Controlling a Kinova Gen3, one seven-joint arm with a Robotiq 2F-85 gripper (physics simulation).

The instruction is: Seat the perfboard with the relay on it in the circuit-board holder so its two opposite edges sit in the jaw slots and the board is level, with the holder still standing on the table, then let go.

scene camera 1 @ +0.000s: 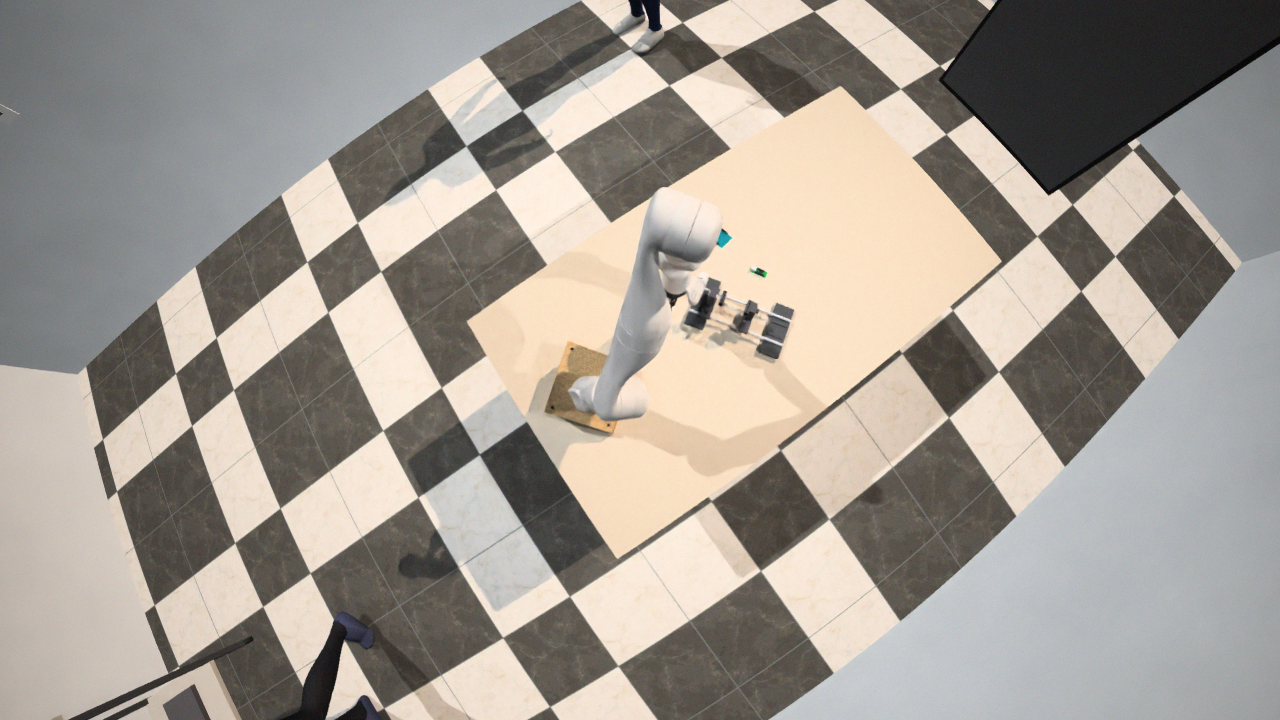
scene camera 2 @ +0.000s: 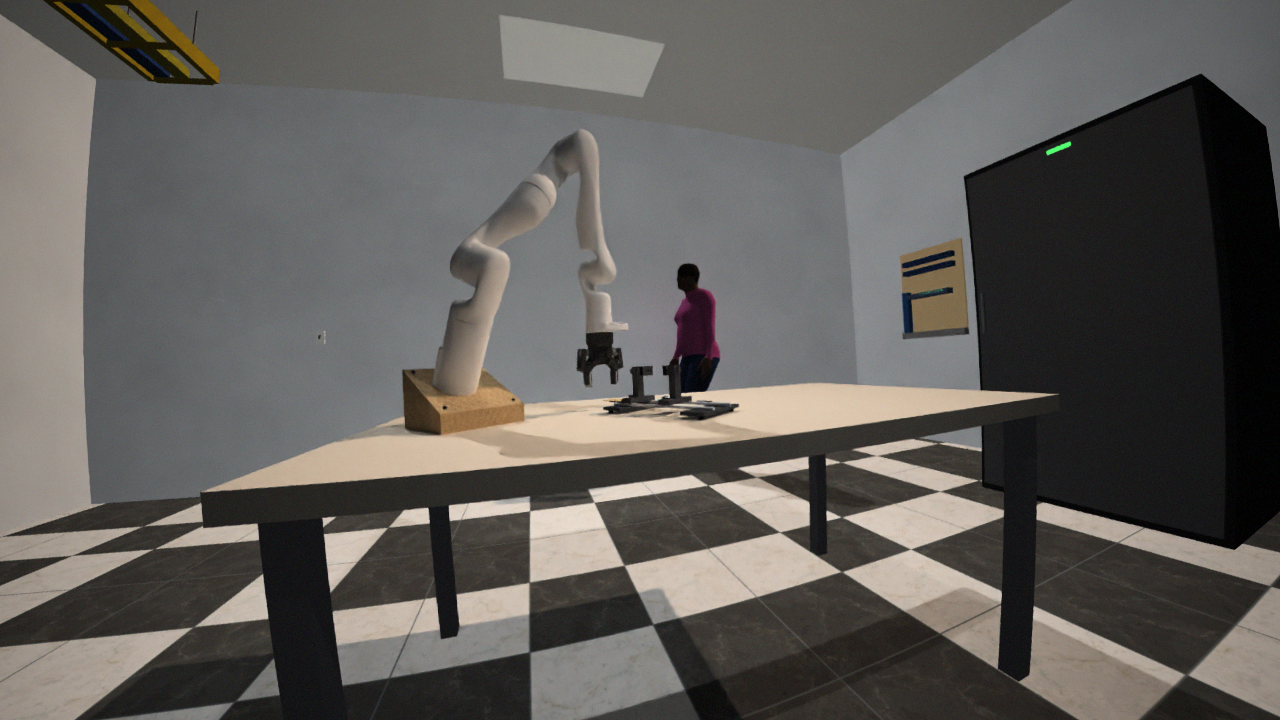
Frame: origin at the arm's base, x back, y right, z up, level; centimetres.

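Seen in the pictures: gripper, fingertip midpoint: (scene camera 2: 601, 385); arm's base, link origin: (scene camera 1: 587, 392) (scene camera 2: 456, 386).
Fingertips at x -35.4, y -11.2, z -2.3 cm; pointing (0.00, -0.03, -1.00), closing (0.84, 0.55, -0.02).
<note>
Pixels of each thing's top centre, then the offset from my fingertips to it. "pt": a spot on its surface instead. Level surfaces: height alone.
- circuit-board holder, surface spot: (scene camera 2: 709, 411) (scene camera 1: 780, 350) pt dx -19.3, dy +29.2, dz -5.2 cm
- thin yellowish sliver, surface spot: (scene camera 2: 614, 399) pt dx -4.2, dy -5.7, dz -4.6 cm
- small green board, surface spot: (scene camera 1: 759, 272) pt dx -28.6, dy +5.3, dz -6.5 cm
- teal object, top centre: (scene camera 1: 715, 231) dx -24.4, dy -13.5, dz -5.5 cm
- table, surface height: dz -6.8 cm
The circuit-board holder (scene camera 1: 776, 343) (scene camera 2: 709, 411) stands on the table, with dark end plates, metal rods and two upright jaws; no board shows between the jaws. My gripper (scene camera 2: 601, 383) is open and empty, pointing down above the table, left of the jaws in the scene camera 2 view. In the scene camera 1 view the arm hides most of it. The perfboard with the relay cannot be made out clearly. A thin yellowish sliver (scene camera 2: 614, 399) shows low behind the holder's left end, and may be its edge; the arm covers that place from above.
A small green board (scene camera 1: 759, 272) lies beside the holder. A teal object (scene camera 1: 724, 238) lies farther off, partly hidden by the arm. The arm's wooden base block (scene camera 1: 580, 362) (scene camera 2: 478, 414) stands on the table (scene camera 1: 859, 205) (scene camera 2: 850, 402). A person (scene camera 2: 695, 322) stands behind the table.
</note>
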